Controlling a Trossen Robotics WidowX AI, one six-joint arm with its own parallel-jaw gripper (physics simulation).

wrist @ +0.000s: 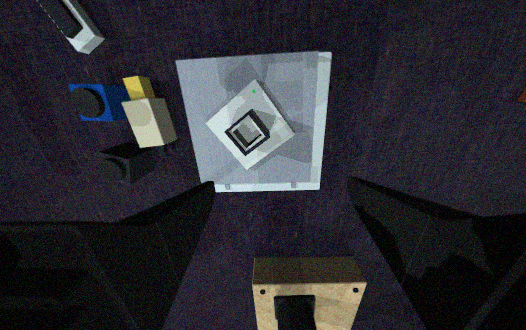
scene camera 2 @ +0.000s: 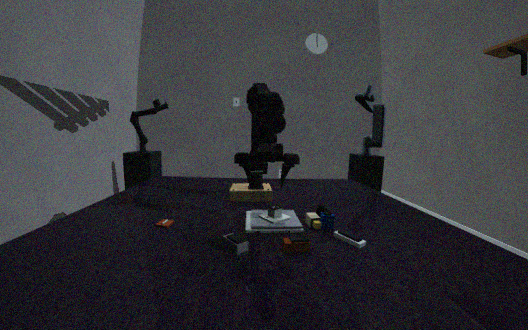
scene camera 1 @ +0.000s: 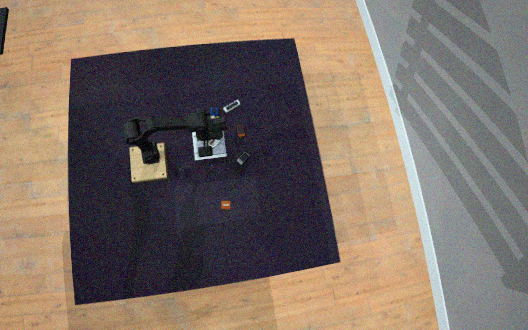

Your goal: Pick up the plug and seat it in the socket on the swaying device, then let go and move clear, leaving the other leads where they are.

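The cream block with a yellow end, which looks like the plug, lies on the dark mat beside the device. The device has a pale square base and a white plate turned at an angle on it. The black-rimmed square socket stands on that plate, its opening facing up. My gripper is wide open and empty, raised above mat level. In the wrist view the device shows beyond the gap between the fingers, and the plug is to the left.
A blue block and a black block stand near the plug. A white bar, an orange block, a grey block and a flat orange piece lie around.
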